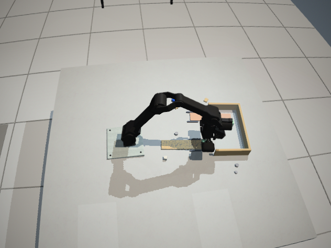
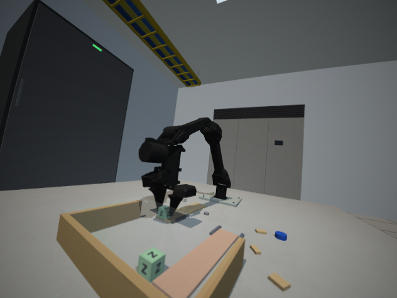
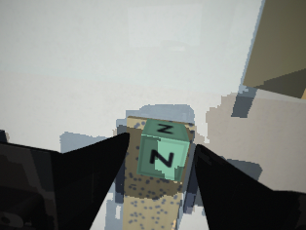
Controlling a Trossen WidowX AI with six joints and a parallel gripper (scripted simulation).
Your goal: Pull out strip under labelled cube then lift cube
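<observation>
Now: the white bit 22 cm behind my gripper tip, 4 cm to the right of it and 1 cm below it. Also, from my gripper tip: blue disc 9 cm behind, 34 cm to the left, 1 cm below.
</observation>
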